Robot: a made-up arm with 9 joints.
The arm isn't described. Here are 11 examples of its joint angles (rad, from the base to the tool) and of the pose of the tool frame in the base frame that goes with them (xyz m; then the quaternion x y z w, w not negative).
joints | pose
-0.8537 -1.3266 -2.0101 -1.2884 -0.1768 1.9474 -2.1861 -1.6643 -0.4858 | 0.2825 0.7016 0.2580 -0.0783 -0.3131 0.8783 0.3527
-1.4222 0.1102 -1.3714 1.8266 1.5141 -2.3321 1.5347 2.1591 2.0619 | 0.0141 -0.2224 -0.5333 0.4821 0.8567 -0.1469 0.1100
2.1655 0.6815 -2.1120 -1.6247 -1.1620 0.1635 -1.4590 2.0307 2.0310 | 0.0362 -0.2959 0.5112 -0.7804 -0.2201 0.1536 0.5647
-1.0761 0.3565 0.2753 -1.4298 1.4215 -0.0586 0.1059 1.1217 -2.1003 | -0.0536 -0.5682 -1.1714 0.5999 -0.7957 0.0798 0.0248
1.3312 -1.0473 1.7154 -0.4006 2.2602 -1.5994 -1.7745 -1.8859 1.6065 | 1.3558 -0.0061 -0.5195 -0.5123 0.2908 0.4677 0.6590
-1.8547 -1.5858 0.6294 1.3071 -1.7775 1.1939 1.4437 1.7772 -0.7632 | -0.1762 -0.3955 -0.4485 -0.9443 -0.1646 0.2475 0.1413
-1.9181 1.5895 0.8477 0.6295 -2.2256 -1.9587 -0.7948 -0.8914 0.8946 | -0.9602 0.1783 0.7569 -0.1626 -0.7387 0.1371 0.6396
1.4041 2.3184 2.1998 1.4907 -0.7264 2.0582 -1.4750 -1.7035 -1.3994 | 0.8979 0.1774 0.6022 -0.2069 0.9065 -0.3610 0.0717
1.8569 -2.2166 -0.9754 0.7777 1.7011 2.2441 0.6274 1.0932 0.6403 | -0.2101 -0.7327 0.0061 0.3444 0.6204 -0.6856 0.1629
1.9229 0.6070 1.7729 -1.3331 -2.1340 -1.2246 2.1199 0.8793 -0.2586 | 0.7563 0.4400 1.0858 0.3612 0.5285 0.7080 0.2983
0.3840 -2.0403 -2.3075 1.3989 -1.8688 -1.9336 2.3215 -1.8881 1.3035 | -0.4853 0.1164 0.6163 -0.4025 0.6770 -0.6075 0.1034
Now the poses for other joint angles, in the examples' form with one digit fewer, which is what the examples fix.
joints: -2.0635 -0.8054 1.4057 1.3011 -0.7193 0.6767 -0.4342 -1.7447 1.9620
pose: -1.359 -0.093 -0.559 -0.322 0.406 0.778 0.354
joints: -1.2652 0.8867 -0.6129 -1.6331 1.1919 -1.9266 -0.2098 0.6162 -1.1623
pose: -0.085 0.453 -0.428 0.196 -0.833 -0.476 0.206
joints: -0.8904 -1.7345 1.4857 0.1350 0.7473 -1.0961 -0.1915 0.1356 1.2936
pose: -1.190 -0.268 -0.339 0.033 0.206 -0.954 0.215
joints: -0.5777 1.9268 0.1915 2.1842 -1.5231 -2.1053 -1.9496 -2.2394 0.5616
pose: 0.339 0.896 -0.959 0.156 0.099 0.524 0.831
